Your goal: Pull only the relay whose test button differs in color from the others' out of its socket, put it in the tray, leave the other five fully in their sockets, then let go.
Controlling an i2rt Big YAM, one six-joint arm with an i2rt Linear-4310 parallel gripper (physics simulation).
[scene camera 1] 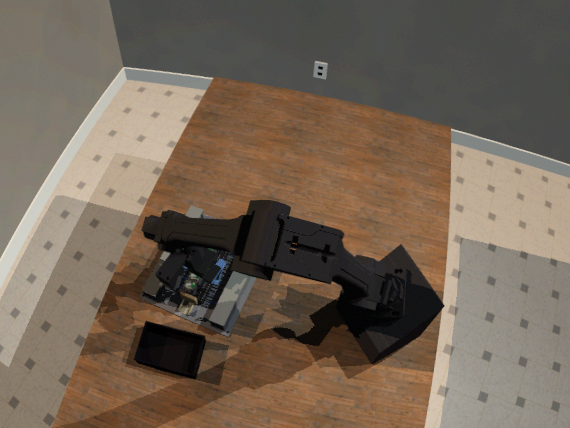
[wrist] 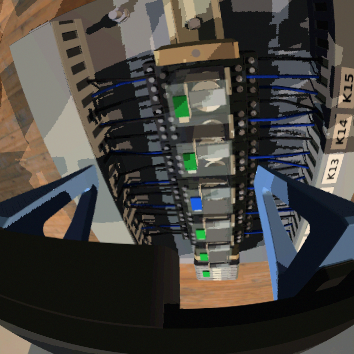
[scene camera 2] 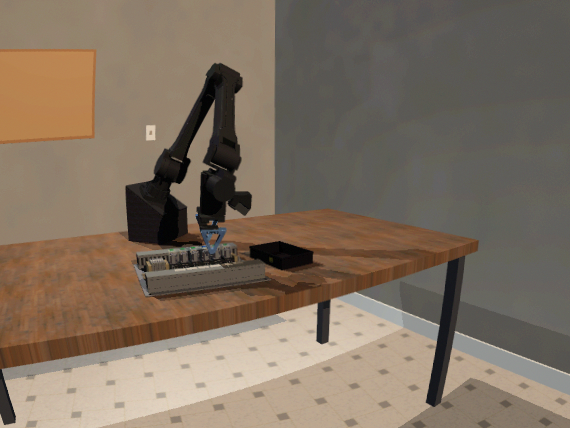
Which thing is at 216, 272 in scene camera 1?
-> My gripper.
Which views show my gripper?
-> Scene camera 1, the wrist view and scene camera 2: all of them.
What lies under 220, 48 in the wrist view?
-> A tan end block.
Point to a green-button relay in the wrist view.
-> At 210, 226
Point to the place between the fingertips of my gripper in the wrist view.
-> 175, 173
